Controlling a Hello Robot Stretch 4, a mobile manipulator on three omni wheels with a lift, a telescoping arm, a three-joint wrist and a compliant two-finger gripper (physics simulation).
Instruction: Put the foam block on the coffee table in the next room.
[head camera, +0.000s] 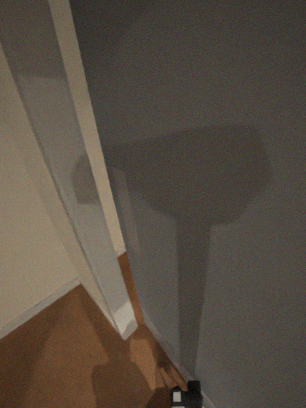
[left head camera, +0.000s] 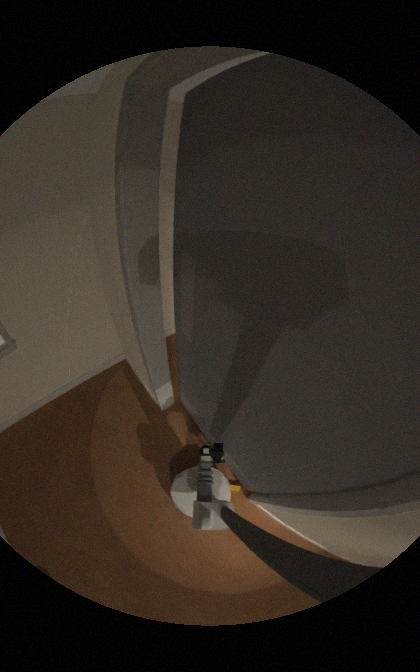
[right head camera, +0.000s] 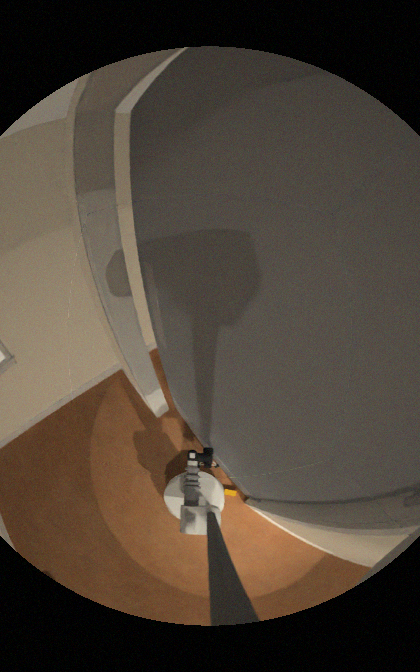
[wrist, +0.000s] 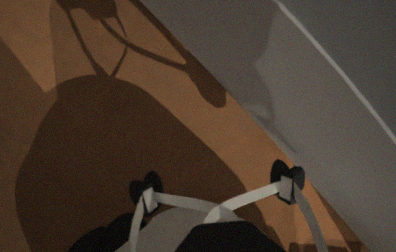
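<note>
The yellow foam block (left head camera: 235, 488) (right head camera: 230, 492) lies on the floor close beside the robot's round base, near the foot of the grey door. It does not show in the wrist view. My gripper (wrist: 215, 180) is open and empty, with its two black fingertips wide apart above the floor and the right one close to the grey panel. In the right head view my gripper is low by the door, a little beyond the block. The coffee table does not show in these views.
A large grey door panel (head camera: 240, 300) (left head camera: 300, 375) (right head camera: 300, 375) fills the right side. A door frame post (head camera: 90, 200) (right head camera: 102, 260) stands left of it, with a narrow gap between them. A beige wall (head camera: 25, 225) is at the left. Baseboard runs at lower right.
</note>
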